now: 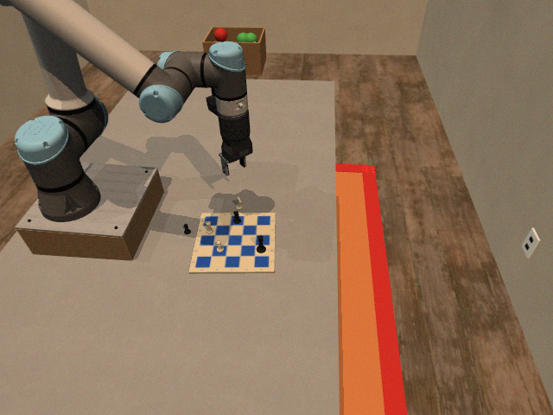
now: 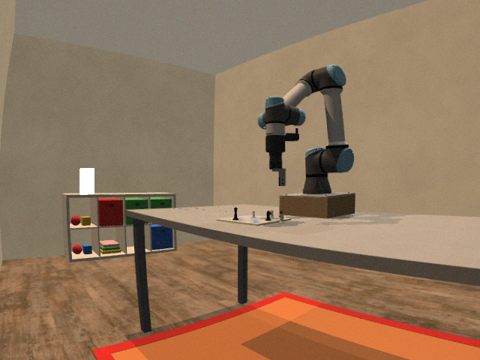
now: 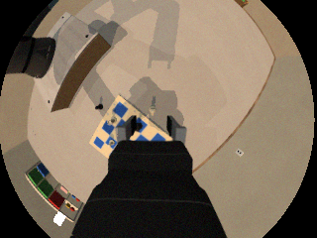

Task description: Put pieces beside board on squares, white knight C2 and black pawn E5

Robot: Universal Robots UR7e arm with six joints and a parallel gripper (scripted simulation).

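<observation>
Right now the white knight is 15 cm below my hand. Round my hand: black pawn (15 cm below, 13 cm to the right, 11 cm behind); then white pawn (18 cm to the right, 14 cm below); then chessboard (16 cm below, 14 cm to the right, 3 cm ahead).
</observation>
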